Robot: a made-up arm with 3 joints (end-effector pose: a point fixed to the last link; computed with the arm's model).
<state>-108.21 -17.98 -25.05</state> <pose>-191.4 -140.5 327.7 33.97 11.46 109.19</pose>
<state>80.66 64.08 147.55</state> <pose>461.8 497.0 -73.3 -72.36 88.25 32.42</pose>
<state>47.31 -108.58 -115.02</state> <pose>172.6 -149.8 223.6 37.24 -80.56 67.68</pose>
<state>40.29 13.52 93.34</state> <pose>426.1 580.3 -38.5 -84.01 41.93 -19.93</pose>
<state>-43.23 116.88 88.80</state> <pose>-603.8 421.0 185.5 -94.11 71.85 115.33</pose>
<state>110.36 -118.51 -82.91</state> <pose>-6.6 -32.7 170.2 -43.06 -82.86 1.33</pose>
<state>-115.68 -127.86 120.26</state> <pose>-696.7 -76.1 339.6 21.81 -69.53 -28.44</pose>
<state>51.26 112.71 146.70</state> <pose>151.9 675.1 291.4 -52.29 61.94 90.60</pose>
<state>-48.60 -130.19 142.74</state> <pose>-222.5 597.5 414.2 -34.23 -59.97 -101.93</pose>
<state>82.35 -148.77 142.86</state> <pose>582.2 -117.4 502.1 53.74 8.58 101.43</pose>
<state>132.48 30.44 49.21</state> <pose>453.0 -461.3 202.6 8.00 65.61 -107.34</pose>
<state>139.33 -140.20 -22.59</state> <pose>279.5 -76.5 -25.0 -128.70 -58.57 -38.08</pose>
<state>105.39 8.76 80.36</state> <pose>698.8 -167.7 40.1 -47.57 75.77 -79.79</pose>
